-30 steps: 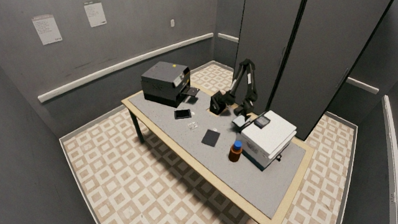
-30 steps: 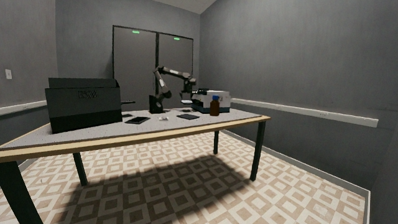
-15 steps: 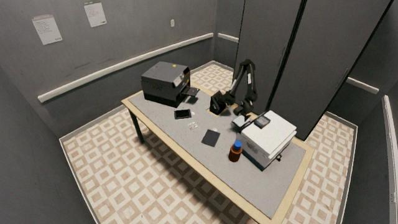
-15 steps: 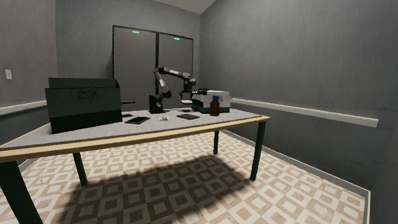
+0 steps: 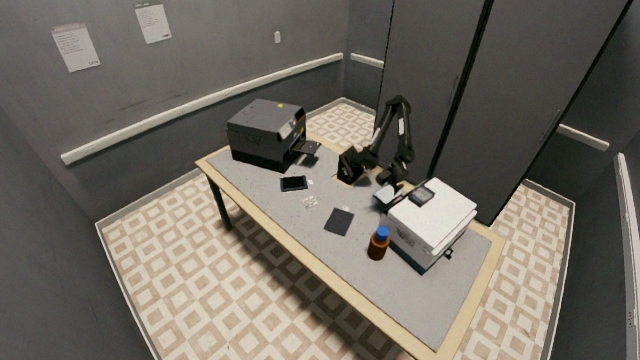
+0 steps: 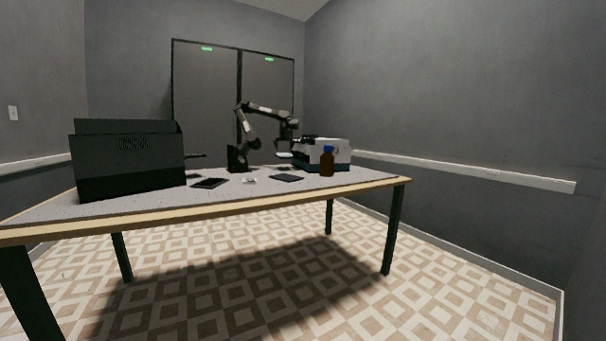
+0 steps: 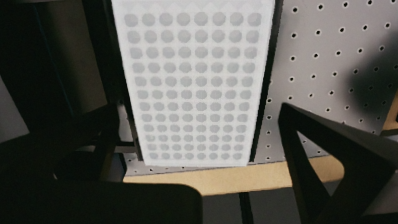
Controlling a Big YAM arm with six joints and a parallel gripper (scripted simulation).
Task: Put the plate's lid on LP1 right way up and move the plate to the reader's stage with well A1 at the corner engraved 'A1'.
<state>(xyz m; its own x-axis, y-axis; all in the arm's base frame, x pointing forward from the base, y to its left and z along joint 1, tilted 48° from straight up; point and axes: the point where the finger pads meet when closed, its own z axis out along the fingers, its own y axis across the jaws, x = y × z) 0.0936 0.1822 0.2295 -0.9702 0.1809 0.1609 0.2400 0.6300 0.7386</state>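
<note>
My gripper is now 30 mm above the white multi-well plate. Also, from my hand: LP1 label: 450 mm to the right, 130 mm below, 120 mm ahead; dark flat pad: 260 mm ahead, 130 mm to the right, 120 mm below; brown capped bottle: 310 mm ahead, 120 mm to the left, 10 mm below.
</note>
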